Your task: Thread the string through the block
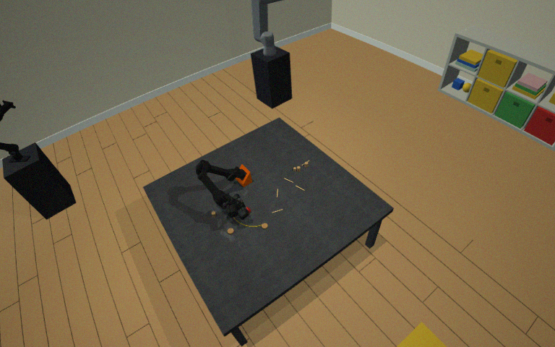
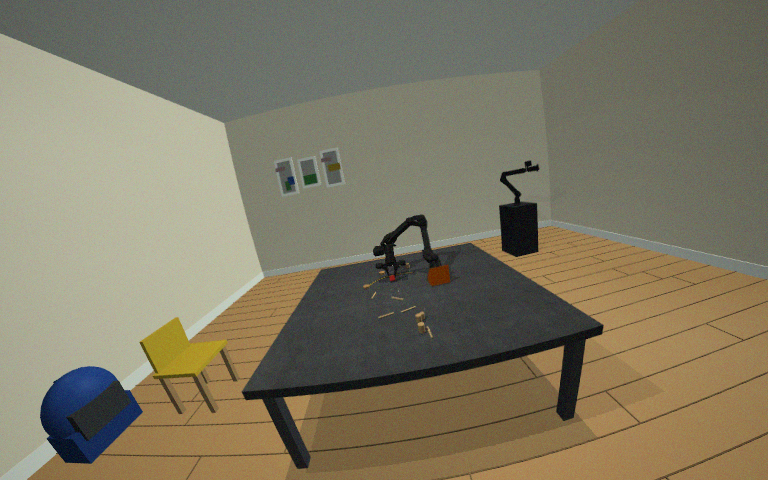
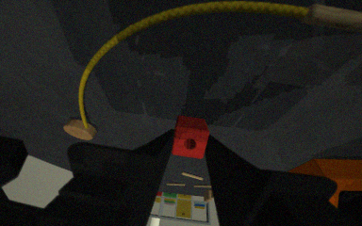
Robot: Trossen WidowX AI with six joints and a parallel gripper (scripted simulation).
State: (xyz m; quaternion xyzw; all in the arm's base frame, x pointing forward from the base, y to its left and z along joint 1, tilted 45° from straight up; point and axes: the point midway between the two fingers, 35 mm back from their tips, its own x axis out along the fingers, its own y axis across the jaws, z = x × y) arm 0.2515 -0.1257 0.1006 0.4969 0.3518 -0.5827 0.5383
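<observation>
Right now my gripper tip is right at the red block. Round my gripper tip: round wooden button: 170 mm ahead, 20 mm to the left, 20 mm below; thin wooden stick: 90 mm behind, 80 mm to the right, 20 mm below.
</observation>
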